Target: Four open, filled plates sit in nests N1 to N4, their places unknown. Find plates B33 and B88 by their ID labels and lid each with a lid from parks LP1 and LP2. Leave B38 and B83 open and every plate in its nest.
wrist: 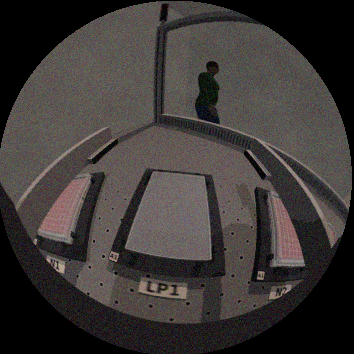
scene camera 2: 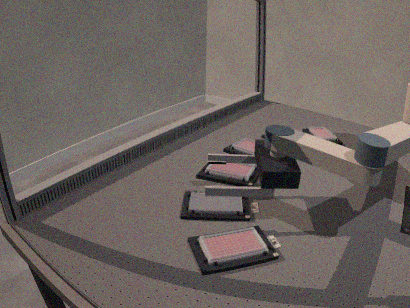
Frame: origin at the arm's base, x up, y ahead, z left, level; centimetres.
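Where they show: gripper, fingertip midpoint: [wrist: 180, 134] [scene camera 2: 206, 172].
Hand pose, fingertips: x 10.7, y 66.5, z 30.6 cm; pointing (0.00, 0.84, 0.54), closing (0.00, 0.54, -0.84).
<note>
Each offset is from my fingertips to the top centre of the thing.
My gripper [scene camera 2: 208, 174] [wrist: 180, 134] is open and empty, raised above the table, its fingers on either side of park LP1 {dy -2.1, dx -7.5, dz -1.2 cm} [wrist: 217, 250] in the wrist view. A grey lid {dy -2.1, dx -7.7, dz -1.2 cm} [scene camera 2: 215, 204] [wrist: 172, 217] lies flat in LP1. An open pink-filled plate {dy -14.8, dx -6.8, dz +11.5 cm} [scene camera 2: 233, 245] [wrist: 66, 212] sits in nest N1, left of LP1 in the wrist view. Another pink plate {dy +4.3, dx -6.8, dz -18.5 cm} [scene camera 2: 230, 171] [wrist: 286, 237] sits in nest N2 on the right. Two more pink plates {dy +6.2, dx -6.8, dz -36.4 cm} [scene camera 2: 244, 147] {dy -10.4, dx -6.8, dz -67.9 cm} [scene camera 2: 322, 133] stand farther back, partly hidden. LP2 cannot be made out. No plate ID is readable.
The arm link [scene camera 2: 325, 147] crosses above the back right of the table. A slotted rail [scene camera 2: 125, 155] [wrist: 210, 131] runs along the table edge below the glass. A person in green [wrist: 208, 92] stands beyond it.
</note>
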